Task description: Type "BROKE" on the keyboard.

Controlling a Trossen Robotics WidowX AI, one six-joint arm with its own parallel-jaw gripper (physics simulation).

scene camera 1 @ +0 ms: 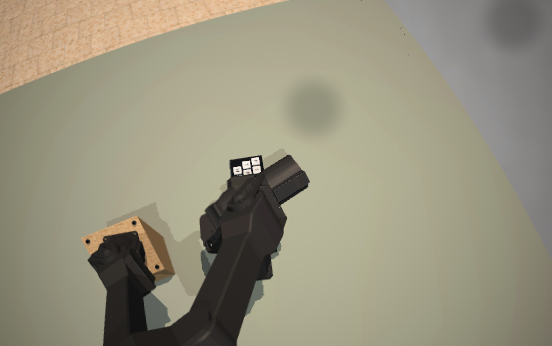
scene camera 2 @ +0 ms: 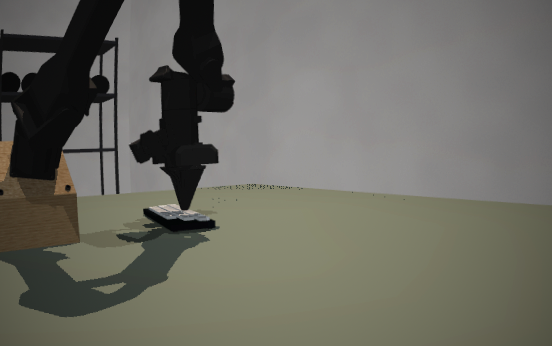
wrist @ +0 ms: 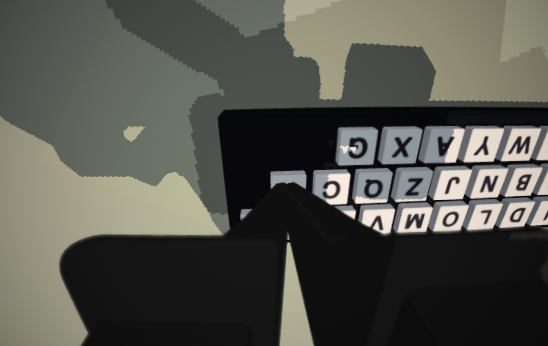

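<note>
The keyboard is black with white letter keys and lies flat; the arm covers much of it in scene camera 1. In the wrist view its letters appear upside down. The B key is at the right and the O key is in the row nearest the fingers. The R, K and E letters cannot be read there. My gripper is shut and empty, pointing down. Its tips cover the letter of the key beside the C key. Whether they touch it is unclear.
The arm's wooden base block stands left of the keyboard on the green table. A dark shelf rack stands behind at the left. The arm's shadow falls around the keyboard.
</note>
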